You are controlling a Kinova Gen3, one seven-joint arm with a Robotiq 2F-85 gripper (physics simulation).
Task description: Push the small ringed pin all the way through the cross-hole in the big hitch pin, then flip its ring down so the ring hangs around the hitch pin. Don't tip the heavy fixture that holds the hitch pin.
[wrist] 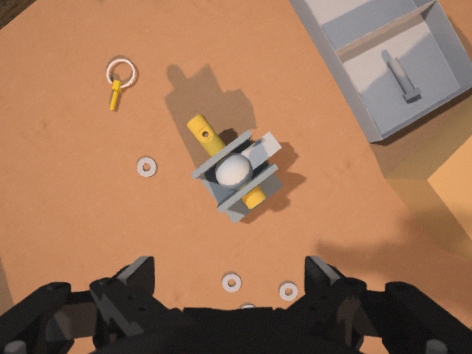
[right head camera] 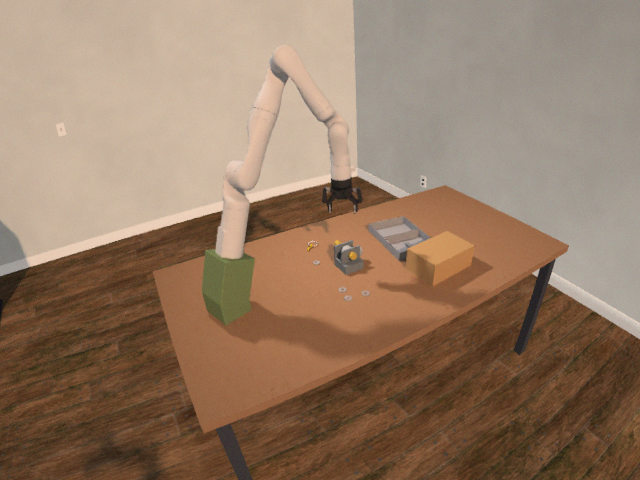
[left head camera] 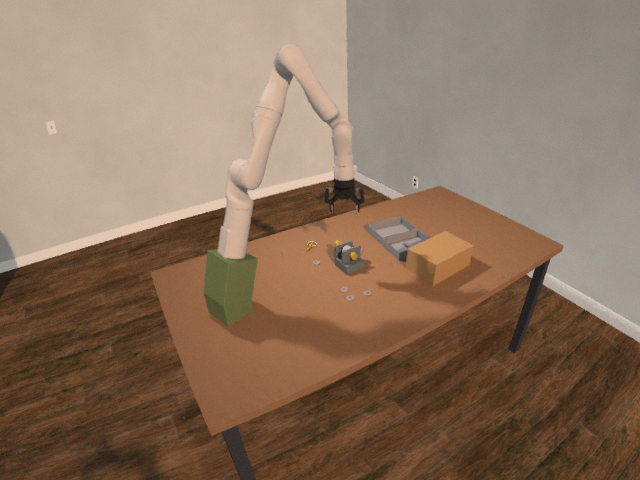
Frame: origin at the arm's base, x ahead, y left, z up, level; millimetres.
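Seen in the pictures: gripper, fingertip midpoint: point(wrist: 229, 273) point(right head camera: 342, 212) point(left head camera: 344, 212); arm's base, link origin: point(right head camera: 230, 254) point(left head camera: 232, 254).
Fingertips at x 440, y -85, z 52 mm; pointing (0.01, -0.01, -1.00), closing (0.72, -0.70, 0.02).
Note:
Pixels of each thing's top centre, then the offset from my fingertips to it. "pt": a spot on its surface instead. Level surfaces: height alone.
- small ringed pin, top centre: point(wrist: 116, 83) point(left head camera: 310, 244) point(right head camera: 311, 244) dz -263, dx +11, dy +261 mm
- big yellow hitch pin, top centre: point(wrist: 234, 171) dz -195, dx +47, dy +38 mm
- grey fixture, top centre: point(wrist: 237, 156) point(right head camera: 348, 243) point(left head camera: 348, 243) dz -181, dx +61, dy +48 mm
- pale ball-shaped part, surface spot: point(wrist: 234, 171) pt dz -183, dx +46, dy +37 mm
- grey two-compartment tray, top centre: point(wrist: 388, 23) point(right head camera: 401, 232) point(left head camera: 400, 232) dz -235, dx +374, dy +37 mm
- grey bolt, top centre: point(wrist: 408, 75) dz -251, dx +353, dy -45 mm
- orange box, top centre: point(right head camera: 441, 246) point(left head camera: 441, 246) dz -177, dx +340, dy -230 mm
- table, surface height: dz -277 mm
The small ringed pin point(left head camera: 309, 247) point(right head camera: 310, 248) point(wrist: 115, 95) has a yellow shank and a pale ring, and lies on the table apart from the fixture. The big yellow hitch pin point(wrist: 212, 143) runs through the grey fixture point(left head camera: 349, 264) point(right head camera: 348, 264) point(wrist: 235, 212), which stands upright. Its cross-hole shows near the pin's far end in the wrist view, facing up and empty. A pale ball-shaped part point(wrist: 234, 171) sits between the fixture's two plates. My gripper point(left head camera: 344, 210) point(right head camera: 342, 210) point(wrist: 229, 273) is open and empty, high above the table and pointing down.
A grey two-compartment tray point(left head camera: 383, 242) point(right head camera: 385, 242) point(wrist: 350, 102) holds a grey bolt point(wrist: 401, 77). An orange box point(left head camera: 439, 258) point(right head camera: 439, 257) point(wrist: 457, 187) stands beside the tray. Several washers, one of them point(wrist: 146, 167) near the ringed pin, lie on the table point(left head camera: 289, 330) point(right head camera: 289, 330).

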